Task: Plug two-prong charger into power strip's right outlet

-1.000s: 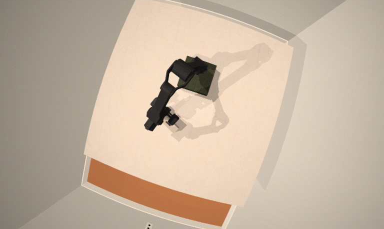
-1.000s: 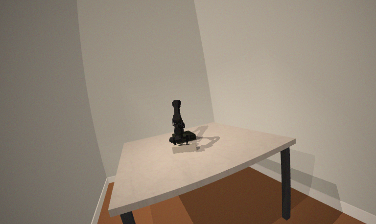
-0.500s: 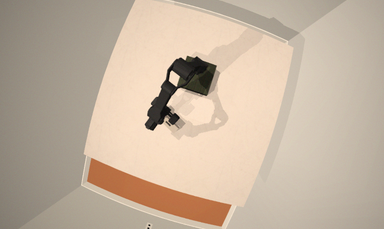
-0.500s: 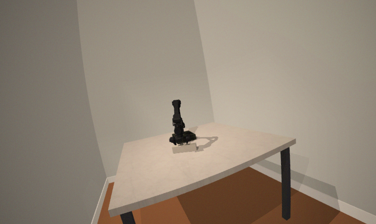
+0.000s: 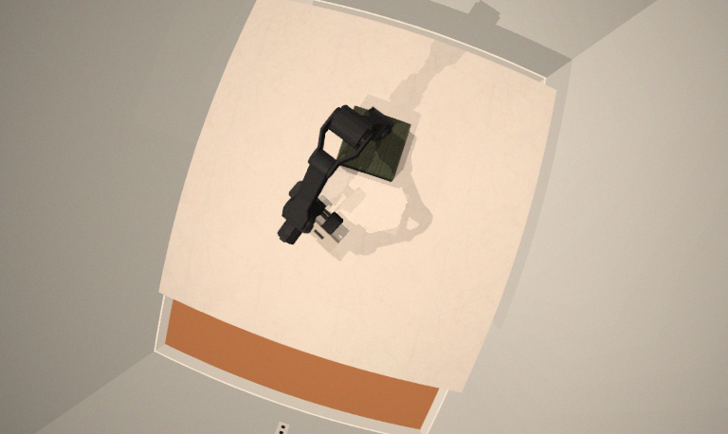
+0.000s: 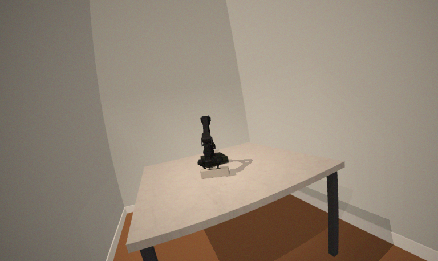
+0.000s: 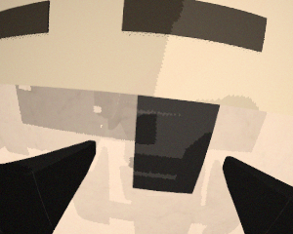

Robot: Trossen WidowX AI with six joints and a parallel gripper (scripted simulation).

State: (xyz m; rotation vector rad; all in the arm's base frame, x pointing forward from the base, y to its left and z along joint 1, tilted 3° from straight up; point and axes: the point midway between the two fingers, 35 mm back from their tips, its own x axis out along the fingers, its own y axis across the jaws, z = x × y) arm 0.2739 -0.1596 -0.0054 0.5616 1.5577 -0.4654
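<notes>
Now: the two-prong charger 3 cm ahead of my gripper tip, 2 cm to the right of it and 1 cm above it.
</notes>
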